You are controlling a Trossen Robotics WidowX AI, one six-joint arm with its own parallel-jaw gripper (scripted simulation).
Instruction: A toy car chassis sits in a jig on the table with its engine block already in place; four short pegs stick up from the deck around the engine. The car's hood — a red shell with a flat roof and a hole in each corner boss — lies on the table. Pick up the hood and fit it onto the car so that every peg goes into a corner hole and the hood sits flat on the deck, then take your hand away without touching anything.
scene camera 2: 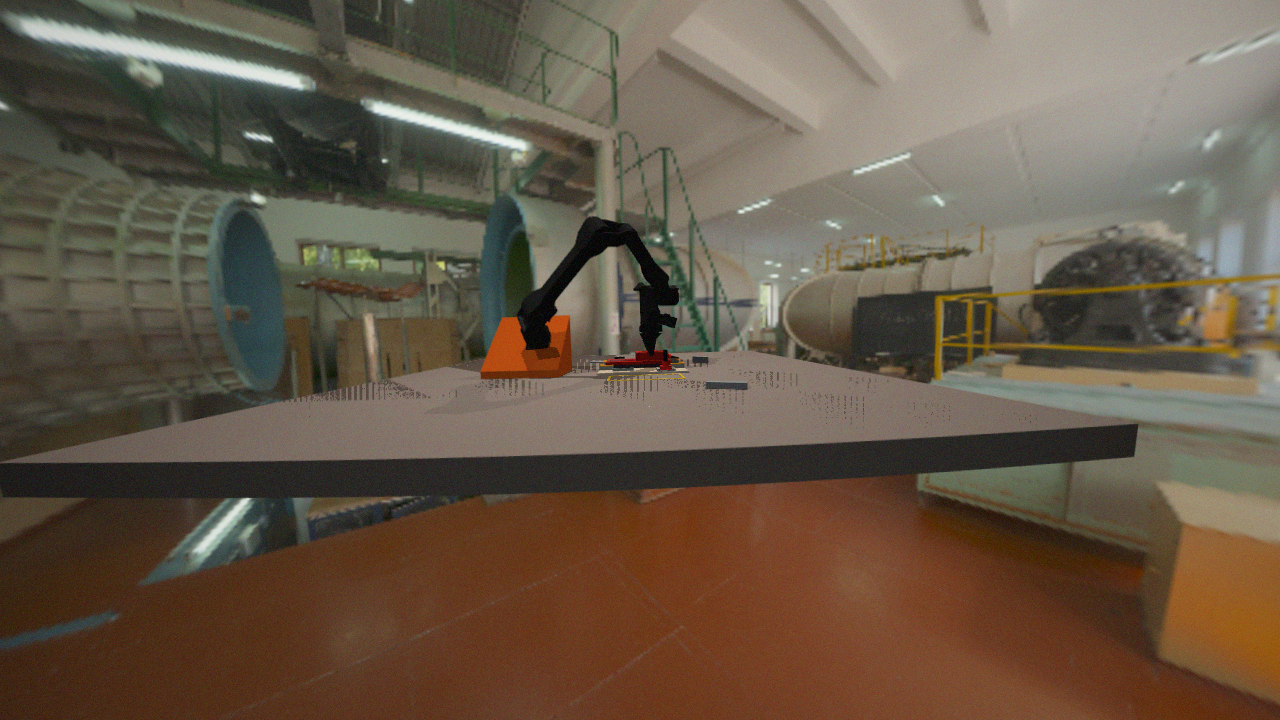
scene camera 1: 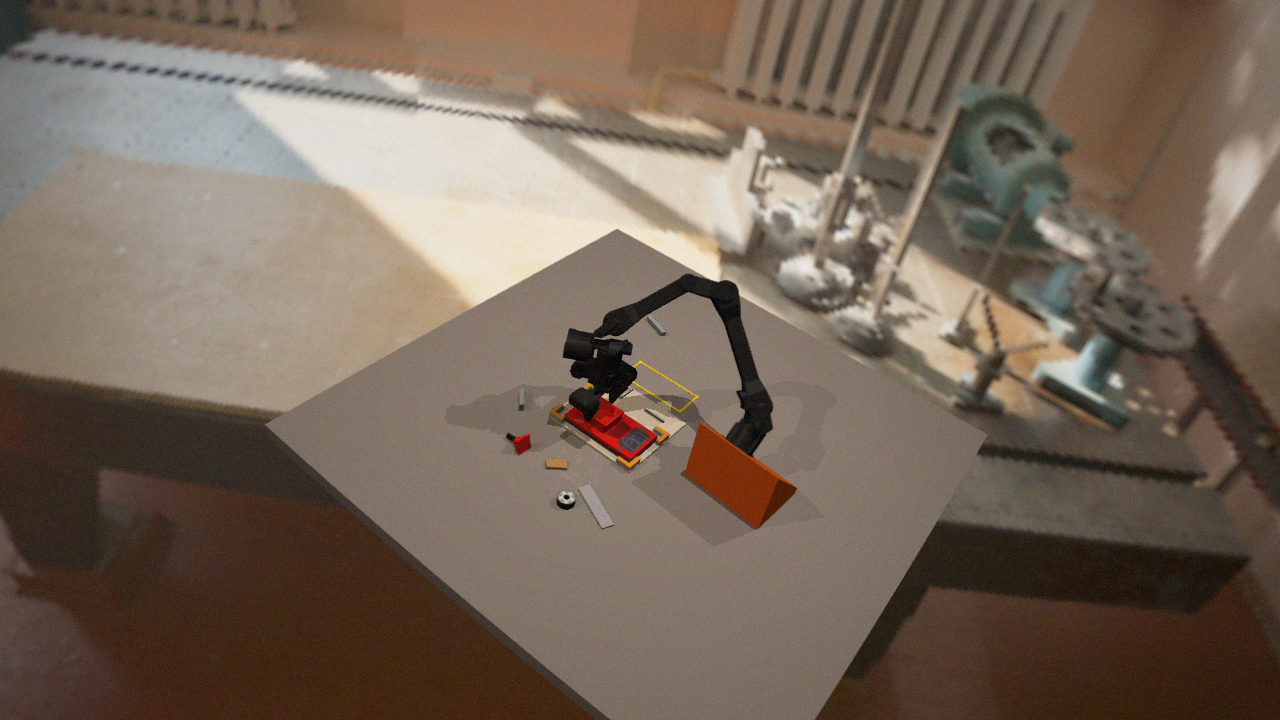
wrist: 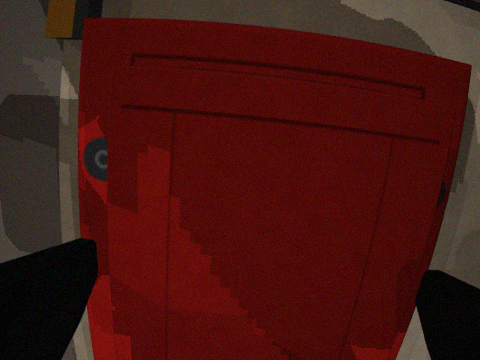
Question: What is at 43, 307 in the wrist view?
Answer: My gripper.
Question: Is my gripper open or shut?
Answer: Open.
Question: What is my gripper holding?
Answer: Nothing.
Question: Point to a red hood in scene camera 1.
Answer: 608, 415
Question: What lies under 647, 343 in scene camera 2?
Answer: My gripper.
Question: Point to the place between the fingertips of my gripper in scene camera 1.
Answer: At 599, 411
